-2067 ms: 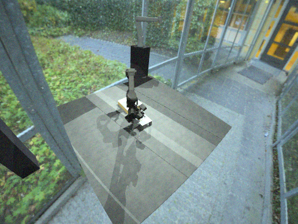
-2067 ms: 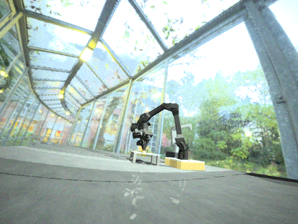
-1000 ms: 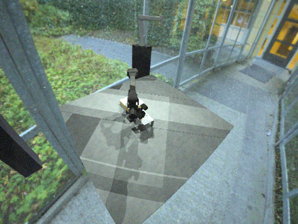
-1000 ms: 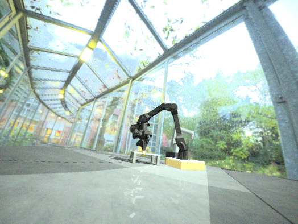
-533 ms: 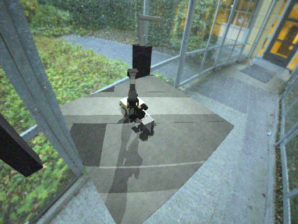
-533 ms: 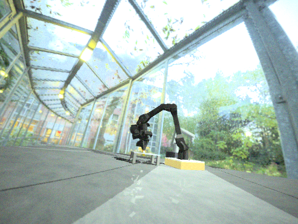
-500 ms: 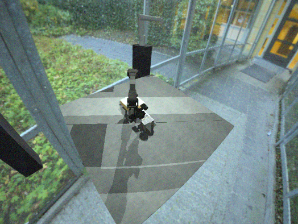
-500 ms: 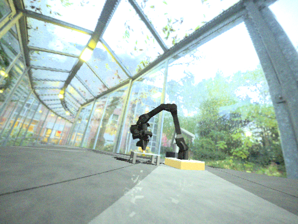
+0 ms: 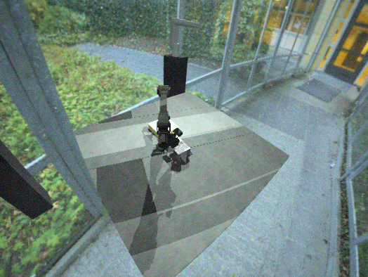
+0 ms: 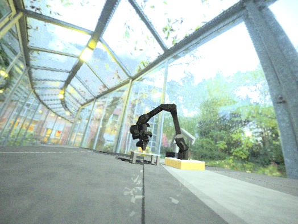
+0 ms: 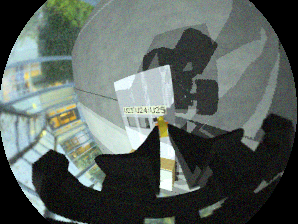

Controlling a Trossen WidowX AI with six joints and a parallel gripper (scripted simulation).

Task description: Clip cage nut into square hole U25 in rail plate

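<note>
The yellow cage nut lies 1 cm below my gripper tip. Also, from my gripper tip: label strip (3 cm ahead, 3 cm to the left, 1 cm below).
</note>
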